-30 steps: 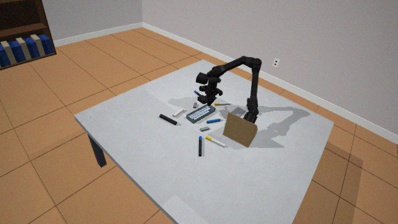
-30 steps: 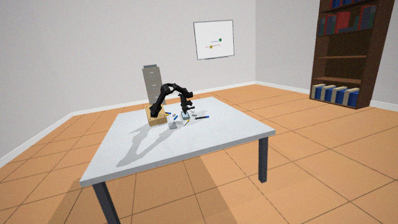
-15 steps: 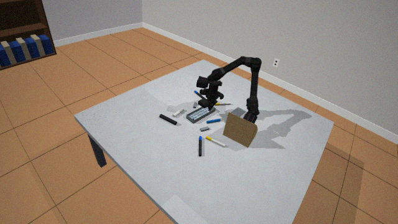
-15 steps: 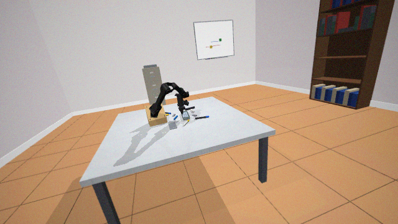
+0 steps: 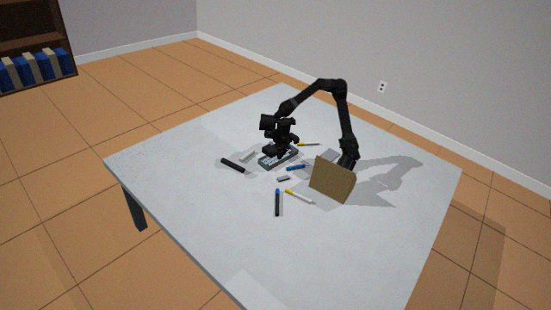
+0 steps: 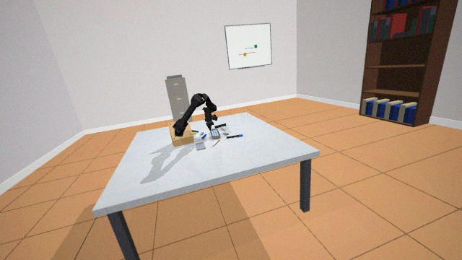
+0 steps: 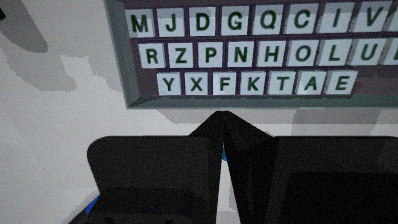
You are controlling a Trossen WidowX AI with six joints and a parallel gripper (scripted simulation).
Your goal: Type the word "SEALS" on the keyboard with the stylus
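Now: gripper tip 8 cm to the left of the blue stylus, 8 cm past it and 3 cm above it. Also, from my gripper tip: black cylinder: 18 cm to the left, 11 cm ahead, 3 cm below; b key: 11 cm to the right, 4 cm ahead, 2 cm below; white cylinder: 13 cm ahead, 8 cm to the left, 3 cm below.
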